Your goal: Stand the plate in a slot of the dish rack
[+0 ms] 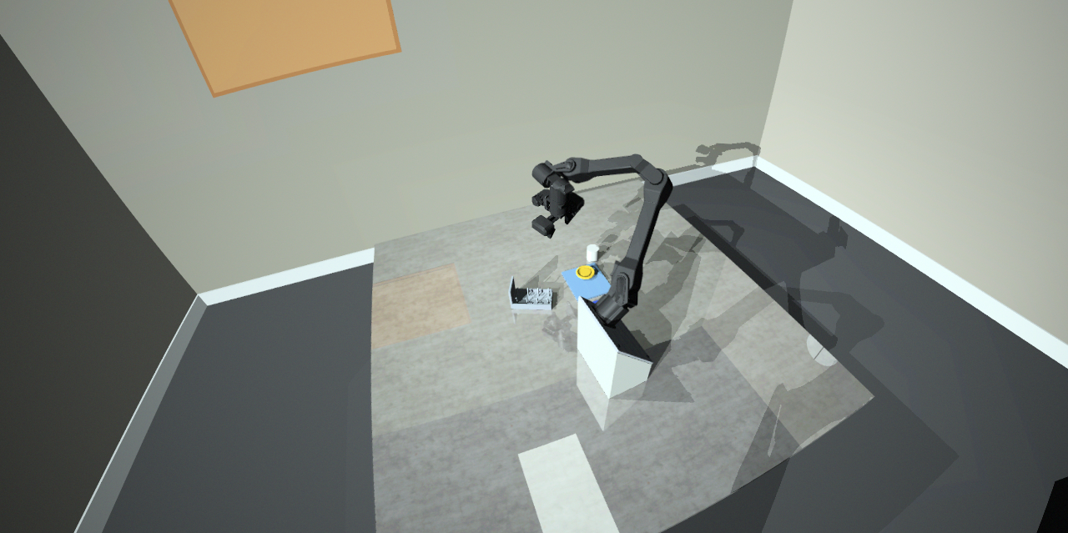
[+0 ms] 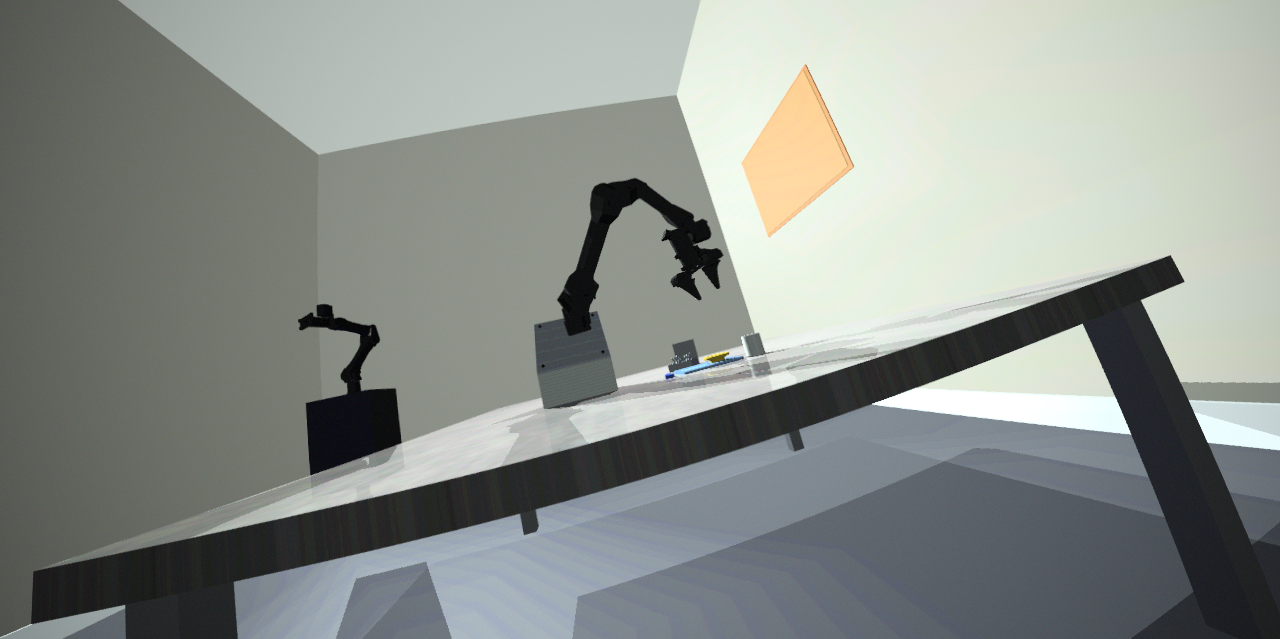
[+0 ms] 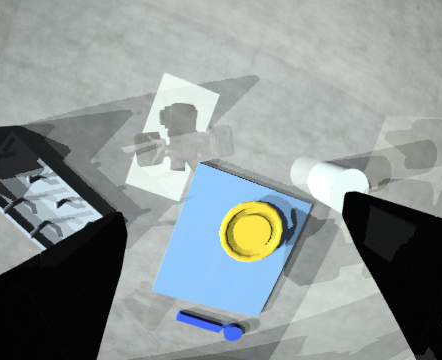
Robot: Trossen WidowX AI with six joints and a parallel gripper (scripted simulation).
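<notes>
Now: the yellow plate 170 mm below my gripper tip, 70 mm to the right of it and 60 mm behind it. The rest, counted from my gripper tip: grey dish rack (160 mm below, 150 mm to the left, 80 mm behind); then white cylinder (160 mm below, 140 mm to the right); then blue mat (180 mm below, 90 mm behind, 60 mm to the right).
</notes>
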